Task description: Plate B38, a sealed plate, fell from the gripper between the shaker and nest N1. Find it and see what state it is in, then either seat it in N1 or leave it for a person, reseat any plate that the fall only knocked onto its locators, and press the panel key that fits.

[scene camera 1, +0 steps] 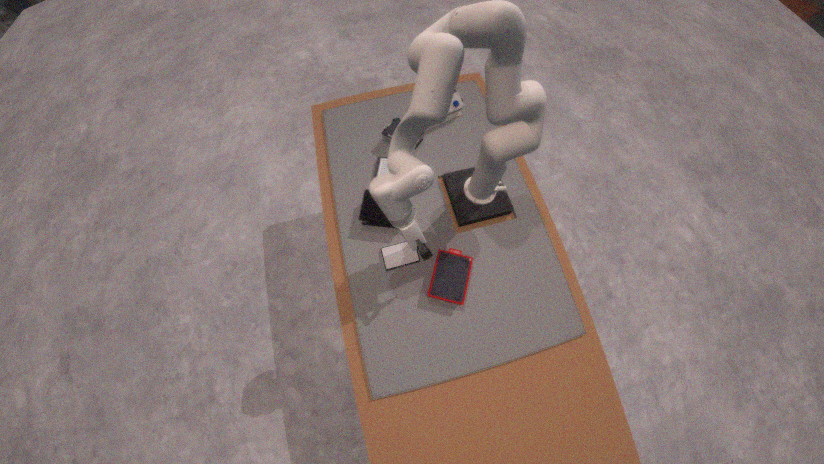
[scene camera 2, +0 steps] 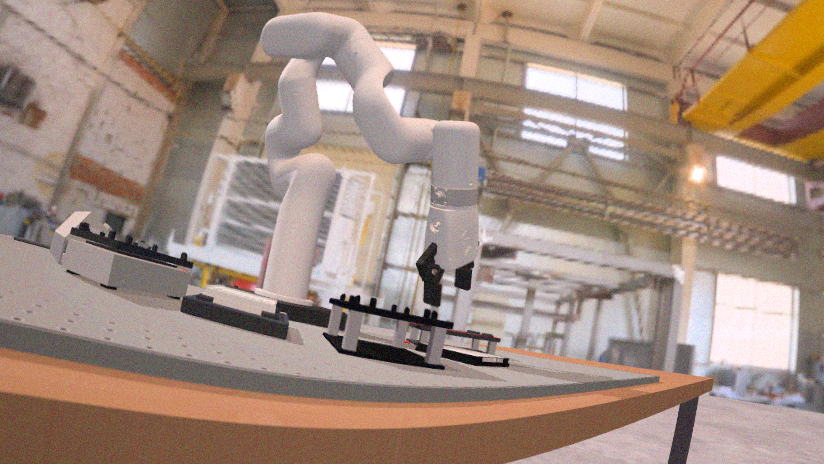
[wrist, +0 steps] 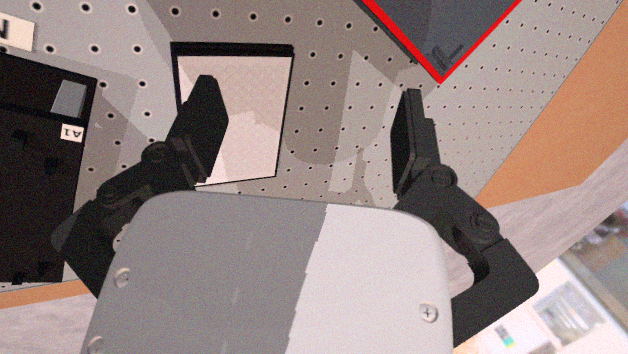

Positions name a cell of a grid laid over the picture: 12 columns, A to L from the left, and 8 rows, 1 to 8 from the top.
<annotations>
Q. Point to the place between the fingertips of my gripper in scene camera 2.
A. G6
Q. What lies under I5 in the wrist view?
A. My gripper.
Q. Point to a shaker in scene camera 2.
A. B5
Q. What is my gripper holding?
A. Nothing.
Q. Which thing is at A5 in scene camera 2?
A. A button box.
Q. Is my gripper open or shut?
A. Open.
</annotations>
